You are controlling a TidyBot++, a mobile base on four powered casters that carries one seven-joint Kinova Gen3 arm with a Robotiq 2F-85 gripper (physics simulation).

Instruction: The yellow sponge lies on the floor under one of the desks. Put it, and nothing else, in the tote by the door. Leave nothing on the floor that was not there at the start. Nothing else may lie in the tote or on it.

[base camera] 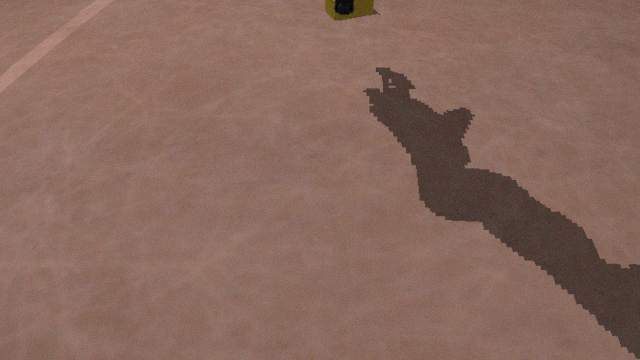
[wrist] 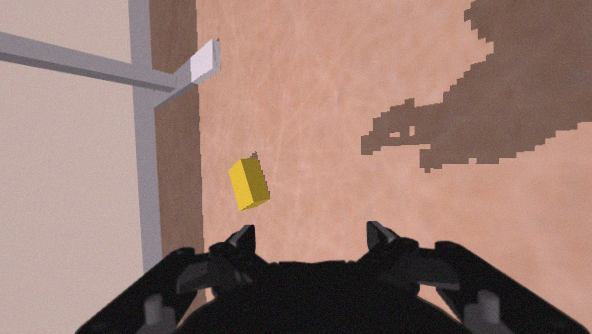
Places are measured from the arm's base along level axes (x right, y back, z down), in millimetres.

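Pixels of known places: gripper, between the fingertips: (wrist: 310, 235).
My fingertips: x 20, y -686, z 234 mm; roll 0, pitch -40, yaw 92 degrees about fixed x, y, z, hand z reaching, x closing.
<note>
For each thing: its top centre in the pictures, then the offset to it from my fingertips. "spot": a spot on its surface instead.
- yellow sponge, centre of its top: (wrist: 240, 185) dx +21, dy -295, dz +118 mm
- leg, a spot on its surface: (wrist: 204, 62) spot: dx +375, dy -478, dz +138 mm
The yellow sponge (base camera: 337, 11) (wrist: 250, 184) lies on the floor. In the wrist view it is left of centre, just past the left fingertip and beside the shaded strip along a desk (wrist: 60, 130). In the base camera view its lower part shows at the top edge, with a small dark shape in front that looks like a fingertip. My gripper (wrist: 310, 235) is open and empty, above the floor, with the sponge ahead of its left finger and not between the fingers. The tote does not show in either view.
The desk's pale top and grey frame fill the left of the wrist view; a grey bar and a leg (wrist: 204, 62) stand beyond the sponge. The arm's shadow falls on the floor at the right. A pale line (base camera: 50, 42) crosses the floor at upper left in the base camera view.
</note>
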